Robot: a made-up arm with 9 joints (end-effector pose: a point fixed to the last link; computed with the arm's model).
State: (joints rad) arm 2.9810 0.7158 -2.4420 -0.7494 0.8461 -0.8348 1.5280 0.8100 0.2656
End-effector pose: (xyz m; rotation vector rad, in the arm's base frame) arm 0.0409 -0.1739 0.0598 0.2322 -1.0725 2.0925
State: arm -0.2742 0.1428 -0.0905 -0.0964 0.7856 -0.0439 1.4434 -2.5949 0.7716
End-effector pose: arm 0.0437 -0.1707 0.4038 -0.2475 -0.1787 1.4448
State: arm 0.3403 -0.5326 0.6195 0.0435 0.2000 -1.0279 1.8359 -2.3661 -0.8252
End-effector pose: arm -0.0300 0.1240 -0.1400 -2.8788 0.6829 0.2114
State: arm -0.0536 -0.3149 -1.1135 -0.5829 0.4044 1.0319 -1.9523 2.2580 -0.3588
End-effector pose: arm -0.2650 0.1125 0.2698 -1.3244 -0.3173 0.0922
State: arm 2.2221 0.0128 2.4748 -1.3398 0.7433 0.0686 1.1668 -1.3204 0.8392
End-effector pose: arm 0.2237 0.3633 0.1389 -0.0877 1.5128 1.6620
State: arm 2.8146 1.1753 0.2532 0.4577 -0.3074 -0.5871 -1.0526 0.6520 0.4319
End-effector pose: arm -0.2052 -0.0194 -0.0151 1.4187 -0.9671 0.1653
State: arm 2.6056 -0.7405 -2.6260 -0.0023 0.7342 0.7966 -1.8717 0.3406 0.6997
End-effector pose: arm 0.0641 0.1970 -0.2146 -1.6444 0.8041 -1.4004
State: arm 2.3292 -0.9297 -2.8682 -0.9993 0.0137 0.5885 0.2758 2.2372 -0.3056
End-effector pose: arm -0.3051 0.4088 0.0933 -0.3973 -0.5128 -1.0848
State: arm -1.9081 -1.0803 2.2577 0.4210 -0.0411 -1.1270 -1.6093 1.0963 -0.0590
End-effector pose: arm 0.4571 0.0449 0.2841 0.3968 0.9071 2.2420
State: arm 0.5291 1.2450 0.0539 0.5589 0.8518 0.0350 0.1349 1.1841 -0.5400
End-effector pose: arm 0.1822 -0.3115 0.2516 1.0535 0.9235 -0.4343
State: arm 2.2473 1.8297 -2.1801 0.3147 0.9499 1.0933 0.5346 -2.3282 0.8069
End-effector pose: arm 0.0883 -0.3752 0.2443 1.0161 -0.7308 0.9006
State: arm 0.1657 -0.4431 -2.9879 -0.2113 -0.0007 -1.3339 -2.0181 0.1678 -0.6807
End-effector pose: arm -0.1020 0.3723 -0.2062 -2.4800 1.0308 0.6954
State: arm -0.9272 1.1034 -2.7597 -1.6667 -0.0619 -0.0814 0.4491 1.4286 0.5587
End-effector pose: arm 0.2359 -0.2116 -0.2938 -1.7278 -2.4444 0.2262
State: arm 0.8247 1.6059 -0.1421 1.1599 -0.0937 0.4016 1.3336 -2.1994 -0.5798
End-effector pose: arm 0.0033 -0.1371 -0.1624 1.0795 2.3108 -1.0893
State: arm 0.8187 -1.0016 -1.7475 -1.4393 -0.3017 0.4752 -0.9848 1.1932 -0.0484
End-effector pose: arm -0.1064 0.4288 0.3424 -0.8800 0.4647 -0.2727
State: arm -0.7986 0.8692 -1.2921 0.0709 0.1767 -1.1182 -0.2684 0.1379 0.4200
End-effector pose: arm 0.2592 -0.2001 0.0580 1.1841 1.0360 -0.5405
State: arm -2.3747 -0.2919 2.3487 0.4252 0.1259 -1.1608 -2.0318 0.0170 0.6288
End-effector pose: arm 0.3646 0.2013 0.1274 -0.5625 -1.7475 -2.5242
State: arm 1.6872 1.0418 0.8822 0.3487 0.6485 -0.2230 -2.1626 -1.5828 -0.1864
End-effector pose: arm 0.4022 0.1312 0.1999 1.1223 0.6632 2.8165
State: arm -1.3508 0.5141 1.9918 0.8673 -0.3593 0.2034 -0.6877 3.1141 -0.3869
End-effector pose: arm -0.2298 -0.1193 -0.2431 2.0167 0.4285 -0.5516
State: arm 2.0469 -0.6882 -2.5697 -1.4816 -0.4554 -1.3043 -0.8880 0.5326 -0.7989
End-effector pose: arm 0.1751 0.4468 0.2753 -0.9097 -0.1754 -1.3463
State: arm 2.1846 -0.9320 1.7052 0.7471 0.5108 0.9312 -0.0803 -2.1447 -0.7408
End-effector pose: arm -0.1736 0.2086 -0.1793 -1.7487 -1.9366 -0.1670
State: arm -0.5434 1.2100 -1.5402 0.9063 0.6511 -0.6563 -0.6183 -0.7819 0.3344
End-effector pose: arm 0.3732 -0.0073 0.1493 0.8796 0.8391 1.3727
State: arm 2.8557 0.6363 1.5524 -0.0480 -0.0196 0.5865 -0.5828 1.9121 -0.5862
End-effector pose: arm -0.3130 -0.2288 0.0639 1.5216 0.1900 -0.3732
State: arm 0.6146 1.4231 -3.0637 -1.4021 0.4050 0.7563 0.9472 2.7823 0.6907
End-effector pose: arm 0.5682 0.0244 0.3419 -0.1298 1.5234 0.1715
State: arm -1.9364 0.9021 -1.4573 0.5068 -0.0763 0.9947 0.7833 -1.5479 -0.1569
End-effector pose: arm 0.1555 -0.2904 0.0131 1.8174 -1.4078 1.3748
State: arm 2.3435 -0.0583 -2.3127 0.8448 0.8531 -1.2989 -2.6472 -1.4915 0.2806
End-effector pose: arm 0.0316 0.0809 0.3973 0.2383 0.2996 -0.0490
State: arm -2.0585 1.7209 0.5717 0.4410 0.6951 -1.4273 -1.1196 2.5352 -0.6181
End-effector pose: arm -0.3255 0.2437 0.4309 0.6153 -0.2522 -1.4274
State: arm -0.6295 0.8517 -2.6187 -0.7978 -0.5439 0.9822 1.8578 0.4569 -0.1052
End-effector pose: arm 0.1052 -0.0683 -0.4667 -2.4242 -0.3808 -0.8825
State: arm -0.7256 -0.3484 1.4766 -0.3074 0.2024 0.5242 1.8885 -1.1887 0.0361
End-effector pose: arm -0.0486 0.3010 -0.0697 -1.5137 -0.9618 0.3454
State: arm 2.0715 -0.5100 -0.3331 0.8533 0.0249 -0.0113 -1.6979 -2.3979 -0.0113
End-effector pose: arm 0.2344 -0.0927 0.3114 0.1571 0.3108 0.8332
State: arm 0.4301 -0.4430 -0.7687 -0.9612 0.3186 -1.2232 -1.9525 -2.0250 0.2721
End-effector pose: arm 0.4274 -0.1034 -0.1630 2.3699 0.9026 1.4309
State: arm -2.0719 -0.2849 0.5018 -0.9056 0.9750 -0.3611 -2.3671 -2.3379 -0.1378
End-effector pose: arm -0.0084 -0.0056 -0.2533 2.9505 -0.5410 -0.4360
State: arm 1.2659 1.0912 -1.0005 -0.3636 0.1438 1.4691 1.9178 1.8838 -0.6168
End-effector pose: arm 0.5919 -0.1730 -0.0967 0.8676 1.0465 1.9892
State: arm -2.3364 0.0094 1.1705 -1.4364 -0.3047 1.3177 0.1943 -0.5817 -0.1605
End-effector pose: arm 0.4027 0.2940 0.1590 0.0182 1.0322 0.1879
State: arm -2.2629 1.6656 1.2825 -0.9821 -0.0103 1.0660 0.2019 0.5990 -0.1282
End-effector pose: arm 0.4950 -0.1619 0.0369 -0.8611 0.5187 -2.8097
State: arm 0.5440 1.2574 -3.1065 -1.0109 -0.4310 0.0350 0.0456 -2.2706 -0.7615
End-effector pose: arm 0.2092 -0.1540 0.2577 0.1074 0.6855 -0.7327
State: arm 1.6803 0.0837 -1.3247 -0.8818 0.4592 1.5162 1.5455 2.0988 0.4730
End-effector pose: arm 0.3700 -0.4532 -0.0101 1.0176 1.7640 0.7582
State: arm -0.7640 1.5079 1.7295 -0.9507 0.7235 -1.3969 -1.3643 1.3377 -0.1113
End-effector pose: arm -0.3687 0.3761 0.0725 -0.9928 -0.5462 0.2020
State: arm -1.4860 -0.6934 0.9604 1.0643 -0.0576 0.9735 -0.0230 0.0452 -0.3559
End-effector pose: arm 0.1003 0.4276 -0.2474 -1.1403 2.4323 0.2862
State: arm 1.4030 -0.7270 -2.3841 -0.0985 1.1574 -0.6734 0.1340 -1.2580 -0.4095
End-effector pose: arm 0.0909 0.3020 0.3443 -0.8448 0.5634 1.5764
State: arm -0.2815 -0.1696 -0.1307 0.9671 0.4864 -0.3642 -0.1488 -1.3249 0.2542
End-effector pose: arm 0.4161 0.1335 0.1148 0.0216 1.4552 0.7197
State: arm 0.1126 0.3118 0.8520 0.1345 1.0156 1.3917 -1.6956 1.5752 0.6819
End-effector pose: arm -0.1939 -0.0291 0.4326 0.7860 0.5219 -0.7813
